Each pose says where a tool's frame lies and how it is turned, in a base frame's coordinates. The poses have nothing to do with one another.
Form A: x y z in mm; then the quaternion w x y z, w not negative.
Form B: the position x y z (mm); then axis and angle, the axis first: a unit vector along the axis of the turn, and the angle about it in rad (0 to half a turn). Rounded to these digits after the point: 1 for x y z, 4 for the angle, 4 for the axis.
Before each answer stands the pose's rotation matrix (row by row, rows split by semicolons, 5 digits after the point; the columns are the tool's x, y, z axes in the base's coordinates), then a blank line. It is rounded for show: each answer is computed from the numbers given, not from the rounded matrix.
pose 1, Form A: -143.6, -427.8, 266.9, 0.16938, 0.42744, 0.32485, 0.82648
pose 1, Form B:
-0.57721 -0.00227 0.81659; 0.55769 -0.73156 0.39217; 0.59650 0.68177 0.42353

-143.6, -427.8, 266.9, 0.4337, 0.3296, 0.8386, 2.8012
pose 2, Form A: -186.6, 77.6, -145.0, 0.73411, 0.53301, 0.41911, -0.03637
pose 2, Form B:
0.64605 0.50018 0.57658; 0.39338 0.42915 -0.81307; -0.65412 0.75210 0.08049

-186.6, 77.6, -145.0, 0.7850, 0.6172, -0.0536, 1.4929
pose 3, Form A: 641.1, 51.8, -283.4, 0.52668, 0.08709, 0.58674, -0.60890
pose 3, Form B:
-0.43005 0.74359 0.51199; -0.53919 0.24331 -0.80627; -0.72411 -0.62280 0.29630

641.1, 51.8, -283.4, 0.1025, 0.6902, -0.7163, 2.0322
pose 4, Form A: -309.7, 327.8, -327.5, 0.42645, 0.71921, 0.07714, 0.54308
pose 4, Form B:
0.39823 -0.35223 0.84696; 0.57415 -0.62438 -0.52962; 0.71538 0.69719 -0.04642

-309.7, 327.8, -327.5, 0.7951, 0.0853, 0.6004, 2.2605
